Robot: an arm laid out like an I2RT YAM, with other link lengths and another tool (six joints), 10 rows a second.
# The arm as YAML. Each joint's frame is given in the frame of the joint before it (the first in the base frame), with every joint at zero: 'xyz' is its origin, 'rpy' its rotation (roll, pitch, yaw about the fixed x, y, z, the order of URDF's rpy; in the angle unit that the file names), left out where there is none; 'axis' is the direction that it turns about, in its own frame. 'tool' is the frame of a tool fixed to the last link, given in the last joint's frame.
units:
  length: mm
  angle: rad
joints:
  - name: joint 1
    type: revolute
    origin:
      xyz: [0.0, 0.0, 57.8]
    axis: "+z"
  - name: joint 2
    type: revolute
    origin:
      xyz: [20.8, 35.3, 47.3]
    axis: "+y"
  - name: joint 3
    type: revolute
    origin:
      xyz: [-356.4, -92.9, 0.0]
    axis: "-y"
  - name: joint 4
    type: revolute
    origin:
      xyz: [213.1, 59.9, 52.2]
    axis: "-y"
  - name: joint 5
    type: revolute
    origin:
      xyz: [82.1, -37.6, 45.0]
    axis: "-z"
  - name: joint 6
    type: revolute
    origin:
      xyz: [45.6, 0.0, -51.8]
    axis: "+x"
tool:
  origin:
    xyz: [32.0, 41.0, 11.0]
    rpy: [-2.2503, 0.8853, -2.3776]
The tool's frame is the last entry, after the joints.
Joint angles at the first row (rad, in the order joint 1, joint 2, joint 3, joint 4, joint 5, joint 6):
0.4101 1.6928 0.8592 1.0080 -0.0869 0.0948
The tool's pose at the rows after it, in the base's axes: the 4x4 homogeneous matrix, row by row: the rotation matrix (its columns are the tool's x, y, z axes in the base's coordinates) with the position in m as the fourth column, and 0 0 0 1 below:
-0.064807 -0.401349 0.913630 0.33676; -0.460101 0.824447 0.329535 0.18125; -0.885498 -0.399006 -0.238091 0.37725; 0 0 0 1
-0.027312 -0.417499 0.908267 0.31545; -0.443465 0.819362 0.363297 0.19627; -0.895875 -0.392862 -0.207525 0.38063; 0 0 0 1
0.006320 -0.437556 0.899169 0.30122; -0.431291 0.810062 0.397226 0.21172; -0.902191 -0.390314 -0.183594 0.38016; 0 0 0 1
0.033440 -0.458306 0.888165 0.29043; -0.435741 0.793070 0.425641 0.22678; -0.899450 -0.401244 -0.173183 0.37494; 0 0 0 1
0.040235 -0.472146 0.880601 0.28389; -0.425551 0.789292 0.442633 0.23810; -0.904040 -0.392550 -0.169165 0.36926; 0 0 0 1
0.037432 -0.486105 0.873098 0.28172; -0.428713 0.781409 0.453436 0.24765; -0.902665 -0.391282 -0.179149 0.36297; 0 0 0 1
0.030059 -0.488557 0.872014 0.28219; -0.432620 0.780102 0.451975 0.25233; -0.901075 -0.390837 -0.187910 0.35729; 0 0 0 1
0.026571 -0.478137 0.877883 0.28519; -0.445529 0.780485 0.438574 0.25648; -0.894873 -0.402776 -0.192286 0.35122; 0 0 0 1
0.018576 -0.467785 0.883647 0.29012; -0.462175 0.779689 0.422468 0.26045; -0.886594 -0.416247 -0.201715 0.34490; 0 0 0 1
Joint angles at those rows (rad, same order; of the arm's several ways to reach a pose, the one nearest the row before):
0.4690 1.6466 0.8167 1.0246 -0.0685 0.1096
0.5387 1.6198 0.7768 1.0700 -0.0306 0.1069
0.5998 1.6192 0.7522 1.1187 -0.0047 0.1013
0.6528 1.6310 0.7313 1.1597 0.0115 0.0837
0.6931 1.6498 0.7122 1.2036 0.0361 0.0860
0.7192 1.6703 0.7072 1.2195 0.0494 0.0855
0.7301 1.6873 0.7011 1.2339 0.0612 0.0845
0.7353 1.7084 0.6997 1.2497 0.0753 0.0688
0.7363 1.7307 0.7048 1.2546 0.0872 0.0531

